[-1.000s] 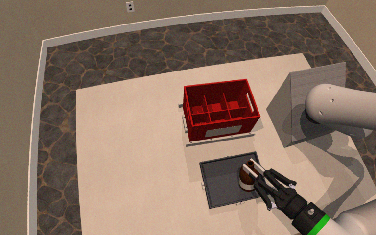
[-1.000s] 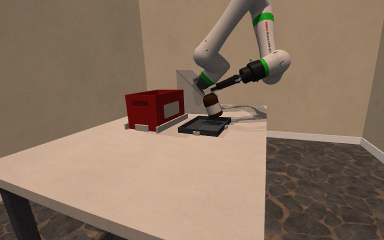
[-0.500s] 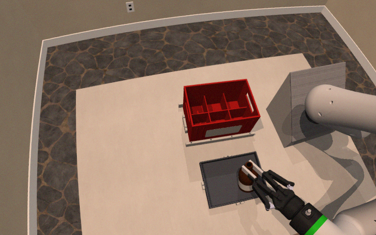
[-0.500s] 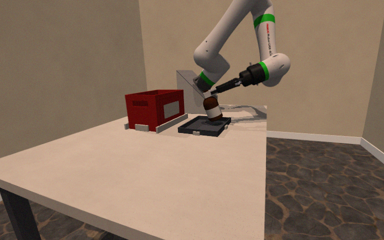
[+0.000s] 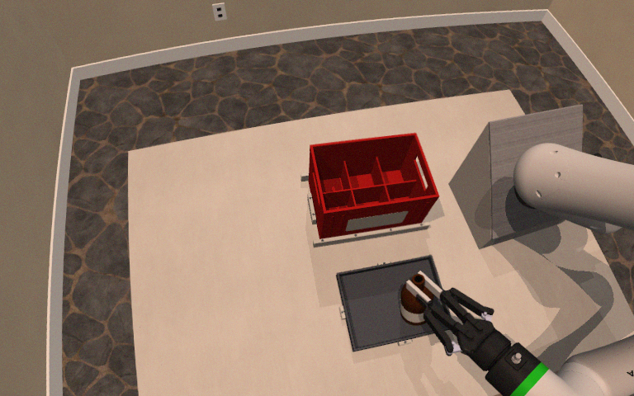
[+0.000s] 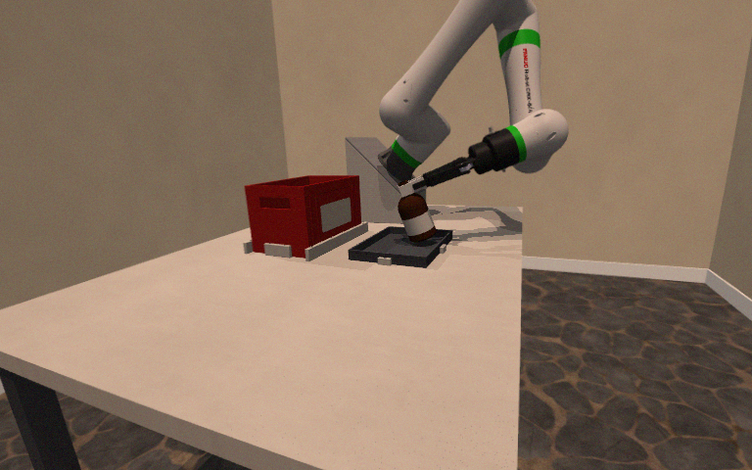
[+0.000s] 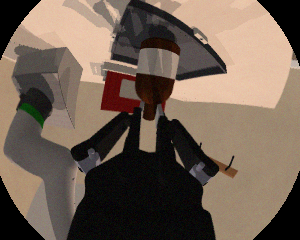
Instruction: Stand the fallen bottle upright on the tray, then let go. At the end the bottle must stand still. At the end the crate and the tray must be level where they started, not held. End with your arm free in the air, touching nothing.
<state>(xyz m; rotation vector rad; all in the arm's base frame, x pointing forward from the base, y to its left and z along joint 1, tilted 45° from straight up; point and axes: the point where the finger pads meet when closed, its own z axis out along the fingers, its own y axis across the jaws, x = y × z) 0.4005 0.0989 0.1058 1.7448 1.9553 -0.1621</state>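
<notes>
The brown bottle lies 60 mm below my hand. From my hand the other things lie so: red crate: 290 mm to the right, 70 mm below; then dark grey tray: 140 mm below, 30 mm ahead, 20 mm to the right.
</notes>
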